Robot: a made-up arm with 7 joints.
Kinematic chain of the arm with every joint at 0, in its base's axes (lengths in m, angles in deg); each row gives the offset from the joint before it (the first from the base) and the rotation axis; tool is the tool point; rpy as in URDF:
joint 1: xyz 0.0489 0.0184 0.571 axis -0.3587 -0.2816 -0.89
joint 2: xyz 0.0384 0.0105 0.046 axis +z
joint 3: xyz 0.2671 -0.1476 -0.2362 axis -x
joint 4: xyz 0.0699 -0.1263 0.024 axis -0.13 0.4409 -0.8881
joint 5: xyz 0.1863 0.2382 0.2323 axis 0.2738 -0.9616 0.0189
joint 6: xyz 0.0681 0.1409 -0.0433 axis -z
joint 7: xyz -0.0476 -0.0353 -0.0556 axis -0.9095 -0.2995 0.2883
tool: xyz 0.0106 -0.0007 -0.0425 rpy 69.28 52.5 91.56
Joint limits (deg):
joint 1: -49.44..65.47
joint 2: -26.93..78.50
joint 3: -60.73..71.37
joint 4: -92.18..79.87
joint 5: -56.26..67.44
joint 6: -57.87..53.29
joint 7: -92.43..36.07
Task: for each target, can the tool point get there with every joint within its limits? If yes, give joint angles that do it. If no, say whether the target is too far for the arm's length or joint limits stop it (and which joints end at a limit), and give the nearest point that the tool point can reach.
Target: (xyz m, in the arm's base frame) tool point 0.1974 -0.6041 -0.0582
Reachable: no: joint limits stop it (at a limit: joint 2, joint 4, joint 6, joint 7) | nearest point 0.4554 -0.6837 0.2011 | short by 0.374 m
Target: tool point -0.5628 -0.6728 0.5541
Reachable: no: joint limits stop it (at a limit: joint 1, joint 2, joint 4, joint 6, joint 7) | nearest point -0.3459 -0.7900 0.6834 | short by 0.278 m
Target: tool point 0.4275 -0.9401 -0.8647
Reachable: no: too far | nearest point 0.6808 -0.5985 0.0339 | short by 0.994 m
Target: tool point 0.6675 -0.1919 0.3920
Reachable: yes | joints 45.76 15.84 58.16 -10.27 21.94 -16.42 21.24
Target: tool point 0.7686 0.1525 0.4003
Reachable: yes | joints 41.93 50.30 35.85 14.97 29.78 22.99 20.85
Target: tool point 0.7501 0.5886 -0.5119
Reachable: no: too far | nearest point 0.6902 0.4568 -0.1393 | short by 0.400 m
